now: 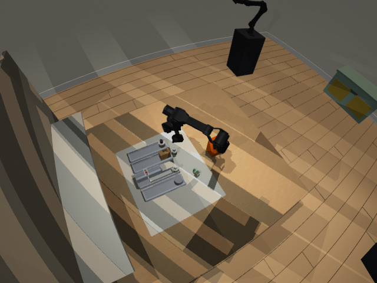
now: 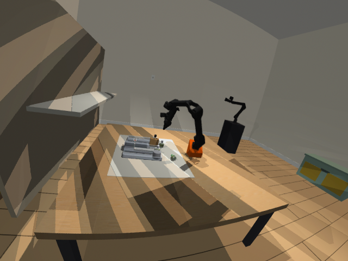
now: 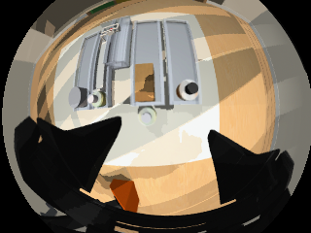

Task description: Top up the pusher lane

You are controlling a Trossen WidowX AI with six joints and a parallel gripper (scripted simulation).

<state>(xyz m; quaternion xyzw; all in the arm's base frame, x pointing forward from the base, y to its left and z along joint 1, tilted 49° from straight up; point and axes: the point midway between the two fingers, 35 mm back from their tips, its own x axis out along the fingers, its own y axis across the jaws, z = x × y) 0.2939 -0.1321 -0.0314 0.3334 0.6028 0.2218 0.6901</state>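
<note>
Right now the brown box is 6 cm ahead of my gripper tip, 4 cm to the left of it and 13 cm below it. Also, from my gripper tip: grey lane rack: 18 cm ahead, 15 cm to the left, 15 cm below.
</note>
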